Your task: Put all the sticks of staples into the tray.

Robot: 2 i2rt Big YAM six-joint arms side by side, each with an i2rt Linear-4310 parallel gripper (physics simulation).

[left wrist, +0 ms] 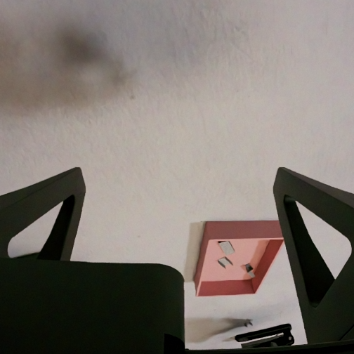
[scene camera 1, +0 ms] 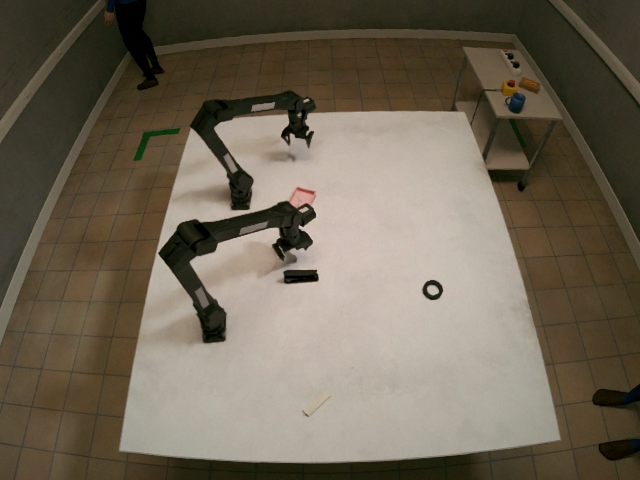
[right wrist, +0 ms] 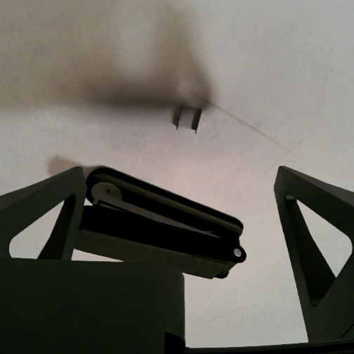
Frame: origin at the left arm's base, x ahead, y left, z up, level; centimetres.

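Where they show: left gripper, between the fingertips: (scene camera 1: 299, 146); right gripper, between the fingertips: (scene camera 1: 293, 254); left arm's base, origin of its link: (scene camera 1: 241, 199); right arm's base, origin of its link: (scene camera 1: 214, 327).
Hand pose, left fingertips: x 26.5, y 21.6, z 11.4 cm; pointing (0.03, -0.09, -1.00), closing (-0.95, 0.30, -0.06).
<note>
Each offset is from my left fingertips to the centre of the thing.
A small grey stick of staples (right wrist: 188, 118) (left wrist: 248, 323) lies on the table beside the black stapler {dz -7.3, dx +2.1, dy -62.4 cm} (right wrist: 165, 227) (scene camera 1: 300, 276) (left wrist: 267, 335). It is hard to make out in the scene view, near the right gripper. The pink tray {dz -10.0, dx +0.6, dy -25.6 cm} (scene camera 1: 310, 195) (left wrist: 242, 230) holds three grey sticks of staples (left wrist: 226, 247), lying apart. My right gripper (scene camera 1: 294, 252) (right wrist: 179, 176) is open and empty, above the table, with the loose stick ahead of its fingertips in the right wrist view. My left gripper (scene camera 1: 298, 144) (left wrist: 179, 177) is open and empty, above the table at the upper part of the scene view.
The stapler lies close to the right gripper, partly between its fingers as seen in the right wrist view. A black ring {dz -10.7, dx +53.0, dy -69.0 cm} (scene camera 1: 424, 289) lies at the right of the table, and a cream strip {dz -10.9, dx +8.0, dy -111.0 cm} (scene camera 1: 316, 403) lies near the lower edge. A side cart (scene camera 1: 528, 118) stands beyond the table.
</note>
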